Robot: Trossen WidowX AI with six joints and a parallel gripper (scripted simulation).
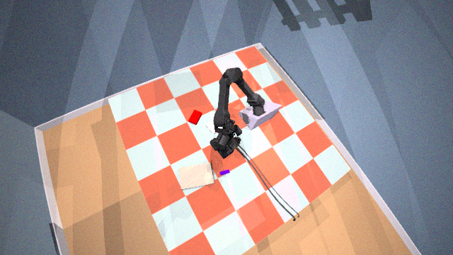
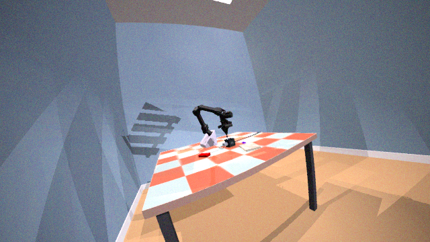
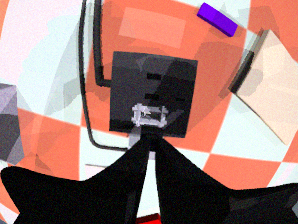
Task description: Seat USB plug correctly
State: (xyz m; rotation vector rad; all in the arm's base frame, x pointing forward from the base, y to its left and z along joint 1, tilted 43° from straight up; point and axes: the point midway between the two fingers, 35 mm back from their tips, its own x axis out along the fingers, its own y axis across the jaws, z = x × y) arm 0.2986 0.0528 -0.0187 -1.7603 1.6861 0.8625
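Right now my gripper tip is 20 mm above the USB plug. From my gripper tip the other things lie so: purple piece 70 mm ahead, 140 mm to the left, 120 mm below; beige pad 230 mm ahead, 60 mm to the left, 120 mm below; USB socket 60 mm below.
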